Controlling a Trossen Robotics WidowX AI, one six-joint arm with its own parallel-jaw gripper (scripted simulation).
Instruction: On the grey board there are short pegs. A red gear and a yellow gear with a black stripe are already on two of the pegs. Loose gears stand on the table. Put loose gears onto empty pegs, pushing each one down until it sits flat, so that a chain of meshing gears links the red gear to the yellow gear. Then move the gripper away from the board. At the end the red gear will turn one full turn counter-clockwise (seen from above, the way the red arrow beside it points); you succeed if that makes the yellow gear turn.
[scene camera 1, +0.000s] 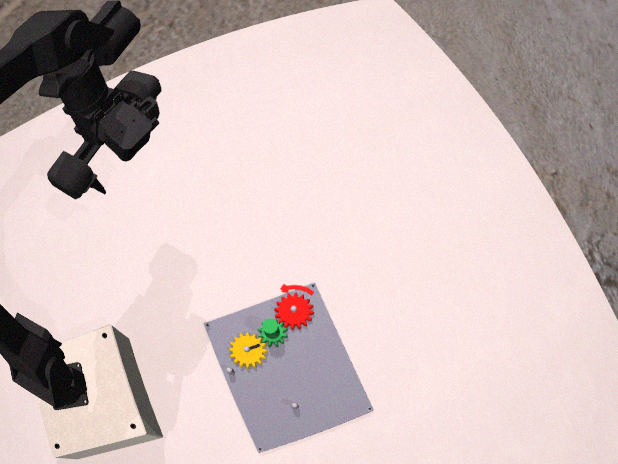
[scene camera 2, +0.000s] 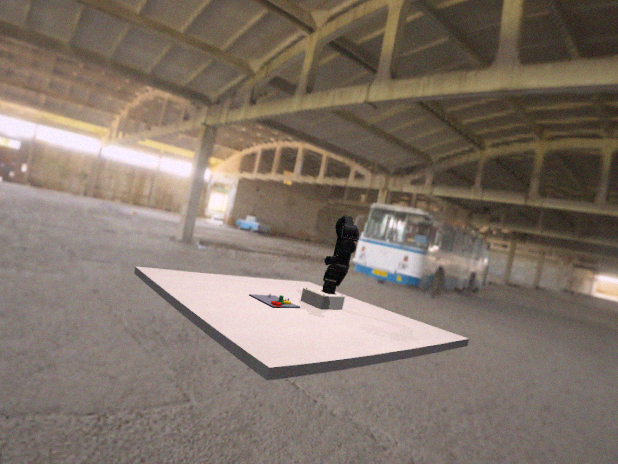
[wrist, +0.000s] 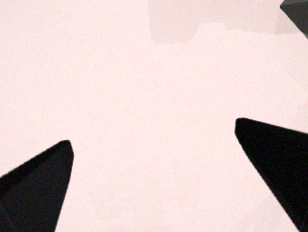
My gripper (scene camera 1: 122, 166) is open, with nothing in its grasp. Further things: a yellow gear (scene camera 1: 252, 357).
My gripper is seen too in the wrist view (wrist: 155, 136).
